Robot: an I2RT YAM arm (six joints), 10 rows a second.
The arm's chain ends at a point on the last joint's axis. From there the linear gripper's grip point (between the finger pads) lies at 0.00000 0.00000 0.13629 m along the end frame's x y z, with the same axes.
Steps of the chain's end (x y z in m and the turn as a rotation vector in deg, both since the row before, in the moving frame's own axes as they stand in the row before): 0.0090 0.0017 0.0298 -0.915 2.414 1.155; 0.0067 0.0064 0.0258 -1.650 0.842 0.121; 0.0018 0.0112 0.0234 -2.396 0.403 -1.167; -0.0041 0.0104 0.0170 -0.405 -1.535 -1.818; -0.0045 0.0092 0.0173 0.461 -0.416 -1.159; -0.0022 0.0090 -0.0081 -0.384 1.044 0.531; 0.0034 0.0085 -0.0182 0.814 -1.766 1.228; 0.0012 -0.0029 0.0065 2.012 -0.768 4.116
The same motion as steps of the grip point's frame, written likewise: 0.0147 0.0039 0.0297 -0.915 2.414 1.155; 0.0087 0.0103 0.0257 -1.650 0.842 0.121; 0.0028 0.0169 0.0233 -2.396 0.403 -1.167; -0.0077 0.0114 0.0169 -0.405 -1.535 -1.818; -0.0055 0.0081 0.0173 0.461 -0.416 -1.159; 0.0003 0.0099 -0.0081 -0.384 1.044 0.531; -0.0008 0.0065 -0.0183 0.814 -1.766 1.228; -0.0005 -0.0077 0.0064 2.012 -0.768 4.116
